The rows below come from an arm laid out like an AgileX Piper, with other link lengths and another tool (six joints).
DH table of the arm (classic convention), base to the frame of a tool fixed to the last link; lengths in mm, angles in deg. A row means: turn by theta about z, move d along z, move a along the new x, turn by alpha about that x. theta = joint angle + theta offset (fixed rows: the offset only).
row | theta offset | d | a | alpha
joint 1 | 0 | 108.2 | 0 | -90
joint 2 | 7.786 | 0 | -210.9 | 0
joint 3 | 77.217 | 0 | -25.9 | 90
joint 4 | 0 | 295.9 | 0 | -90
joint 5 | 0 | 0 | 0 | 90
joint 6 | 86.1 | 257.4 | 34 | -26.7
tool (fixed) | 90 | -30.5 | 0 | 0
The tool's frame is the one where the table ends.
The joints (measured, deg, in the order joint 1, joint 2, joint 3, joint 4, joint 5, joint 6), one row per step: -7.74, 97.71, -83.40, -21.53, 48.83, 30.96; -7.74, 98.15, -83.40, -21.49, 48.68, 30.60; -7.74, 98.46, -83.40, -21.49, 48.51, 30.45; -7.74, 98.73, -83.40, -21.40, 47.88, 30.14; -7.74, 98.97, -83.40, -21.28, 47.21, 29.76; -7.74, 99.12, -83.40, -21.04, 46.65, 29.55; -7.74, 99.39, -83.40, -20.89, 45.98, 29.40; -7.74, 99.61, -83.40, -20.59, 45.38, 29.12; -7.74, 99.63, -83.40, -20.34, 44.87, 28.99; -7.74, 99.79, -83.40, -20.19, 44.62, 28.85; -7.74, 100.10, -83.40, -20.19, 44.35, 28.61; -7.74, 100.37, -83.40, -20.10, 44.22, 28.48; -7.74, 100.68, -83.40, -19.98, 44.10, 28.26; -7.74, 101.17, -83.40, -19.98, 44.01, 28.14; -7.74, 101.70, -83.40, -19.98, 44.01, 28.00; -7.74, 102.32, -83.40, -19.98, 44.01, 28.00
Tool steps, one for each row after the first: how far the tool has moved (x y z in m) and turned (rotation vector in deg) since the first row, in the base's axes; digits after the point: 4 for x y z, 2 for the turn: 0.0002, 0.0002, -0.0035, -0.09, 0.42, 0.34; 0.0006, 0.0003, -0.0058, -0.13, 0.62, 0.52; 0.0026, 0.0009, -0.0070, -0.20, 0.39, 0.98; 0.0046, 0.0016, -0.0078, -0.29, 0.12, 1.50; 0.0064, 0.0026, -0.0081, -0.18, -0.22, 1.82; 0.0086, 0.0034, -0.0092, -0.11, -0.55, 2.14; 0.0105, 0.0046, -0.0100, 0.02, -0.85, 2.51; 0.0122, 0.0056, -0.0093, 0.16, -1.30, 2.74; 0.0130, 0.0062, -0.0102, 0.24, -1.35, 2.91; 0.0136, 0.0063, -0.0124, 0.15, -1.22, 3.19; 0.0139, 0.0067, -0.0145, 0.20, -1.05, 3.31; 0.0140, 0.0071, -0.0170, 0.25, -0.80, 3.50; 0.0140, 0.0072, -0.0210, 0.26, -0.36, 3.63; 0.0136, 0.0072, -0.0256, 0.28, 0.21, 3.74; 0.0131, 0.0073, -0.0309, 0.38, 0.82, 3.74
